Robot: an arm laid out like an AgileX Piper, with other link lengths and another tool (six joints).
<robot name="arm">
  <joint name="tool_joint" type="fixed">
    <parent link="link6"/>
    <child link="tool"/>
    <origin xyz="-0.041 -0.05 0.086" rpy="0 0.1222 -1.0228"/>
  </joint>
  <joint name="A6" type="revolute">
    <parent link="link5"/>
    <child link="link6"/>
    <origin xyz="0 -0.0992 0" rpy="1.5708 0 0"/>
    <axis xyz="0 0 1"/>
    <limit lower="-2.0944" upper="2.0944"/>
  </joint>
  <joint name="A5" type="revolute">
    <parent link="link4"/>
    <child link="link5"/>
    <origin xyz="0 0 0" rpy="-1.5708 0 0"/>
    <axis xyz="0 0 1"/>
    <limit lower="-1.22" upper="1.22"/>
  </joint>
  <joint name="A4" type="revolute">
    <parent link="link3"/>
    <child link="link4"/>
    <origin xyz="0.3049 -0.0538 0" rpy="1.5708 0 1.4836"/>
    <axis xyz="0 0 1"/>
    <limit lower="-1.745" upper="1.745"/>
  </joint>
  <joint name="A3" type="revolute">
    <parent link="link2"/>
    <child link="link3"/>
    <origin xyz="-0.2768 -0.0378 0" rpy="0 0 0"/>
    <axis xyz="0 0 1"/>
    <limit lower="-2.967" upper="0"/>
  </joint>
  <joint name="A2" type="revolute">
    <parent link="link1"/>
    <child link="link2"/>
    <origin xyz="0 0 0" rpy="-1.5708 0 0"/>
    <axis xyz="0 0 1"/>
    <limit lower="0" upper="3.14"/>
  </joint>
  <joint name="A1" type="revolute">
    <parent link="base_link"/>
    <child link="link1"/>
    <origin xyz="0 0 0.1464" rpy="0 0 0"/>
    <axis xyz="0 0 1"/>
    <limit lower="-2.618" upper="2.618"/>
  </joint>
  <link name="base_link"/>
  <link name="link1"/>
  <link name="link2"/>
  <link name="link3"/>
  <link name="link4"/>
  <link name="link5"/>
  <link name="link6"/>
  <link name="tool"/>
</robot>
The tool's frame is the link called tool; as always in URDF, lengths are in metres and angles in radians.
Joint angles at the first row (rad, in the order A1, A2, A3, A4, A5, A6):
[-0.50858, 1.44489, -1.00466, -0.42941, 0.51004, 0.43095]
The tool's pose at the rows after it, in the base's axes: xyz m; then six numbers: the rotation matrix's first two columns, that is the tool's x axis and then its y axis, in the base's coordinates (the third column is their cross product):
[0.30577, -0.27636, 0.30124, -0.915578, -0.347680, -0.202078, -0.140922, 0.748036, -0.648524]
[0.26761, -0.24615, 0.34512, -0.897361, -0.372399, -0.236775, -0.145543, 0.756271, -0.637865]
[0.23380, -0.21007, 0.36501, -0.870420, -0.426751, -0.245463, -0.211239, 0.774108, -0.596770]
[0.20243, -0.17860, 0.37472, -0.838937, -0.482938, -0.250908, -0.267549, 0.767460, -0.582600]
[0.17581, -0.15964, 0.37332, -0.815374, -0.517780, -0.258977, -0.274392, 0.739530, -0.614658]
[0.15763, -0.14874, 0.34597, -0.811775, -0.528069, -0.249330, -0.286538, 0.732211, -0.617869]
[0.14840, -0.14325, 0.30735, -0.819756, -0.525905, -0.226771, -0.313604, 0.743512, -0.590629]
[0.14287, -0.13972, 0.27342, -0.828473, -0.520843, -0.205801, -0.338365, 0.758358, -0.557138]
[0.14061, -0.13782, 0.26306, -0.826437, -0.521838, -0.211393, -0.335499, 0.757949, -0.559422]
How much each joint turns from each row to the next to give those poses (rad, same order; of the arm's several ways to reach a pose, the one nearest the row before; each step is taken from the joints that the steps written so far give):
[-0.00002, -0.19120, 0.00002, 0.07502, 0.16425, -0.05537]
[0.00003, -0.19115, 0.00068, 0.11919, 0.15646, -0.12159]
[-0.00002, -0.15888, 0.00220, 0.12467, 0.17786, -0.12933]
[-0.00001, -0.14683, 0.02517, 0.07166, 0.12751, -0.08540]
[0.00005, -0.14602, 0.07771, 0.01382, 0.02611, -0.03923]
[-0.00010, -0.12348, 0.12605, 0.00053, -0.00002, -0.01457]
[0.00009, -0.07955, 0.12599, 0.00071, -0.00101, -0.00402]
[0.00002, -0.04958, 0.09921, 0.00256, -0.00002, 0.00002]
[0.00001, -0.03527, 0.04327, 0.00348, -0.01392, 0.00001]

